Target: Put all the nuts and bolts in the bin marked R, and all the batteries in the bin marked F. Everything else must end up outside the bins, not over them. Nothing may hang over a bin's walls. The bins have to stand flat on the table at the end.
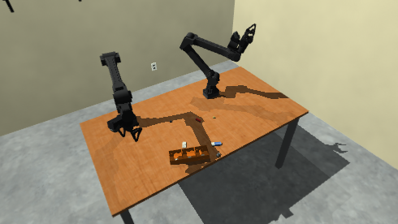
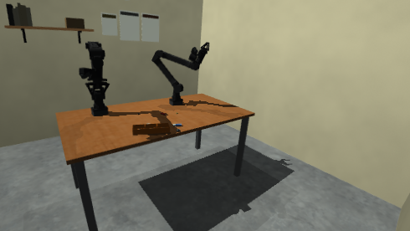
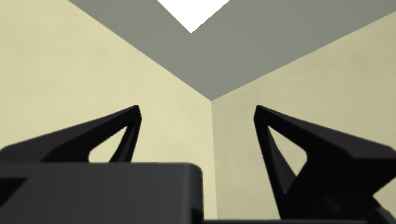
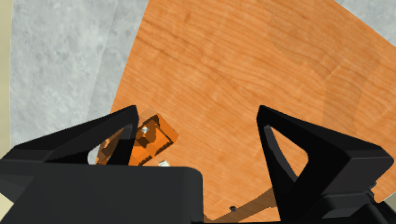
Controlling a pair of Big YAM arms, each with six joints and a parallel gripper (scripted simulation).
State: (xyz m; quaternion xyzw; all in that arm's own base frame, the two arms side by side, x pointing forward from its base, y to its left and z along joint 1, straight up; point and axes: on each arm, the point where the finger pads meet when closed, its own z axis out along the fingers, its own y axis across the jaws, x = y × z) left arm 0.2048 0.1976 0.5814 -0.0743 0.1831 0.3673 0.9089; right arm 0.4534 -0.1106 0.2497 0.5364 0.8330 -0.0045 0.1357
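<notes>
The orange bin unit lies 5 cm ahead of my right hand, 32 cm to the left of it and 27 cm below it. From my right hand the other things lie so: blue battery: 5 cm ahead, 52 cm to the left, 28 cm below; then white domino: 5 cm behind, 33 cm to the left, 28 cm below; then dark nut: 31 cm behind, 34 cm to the left, 28 cm below.
</notes>
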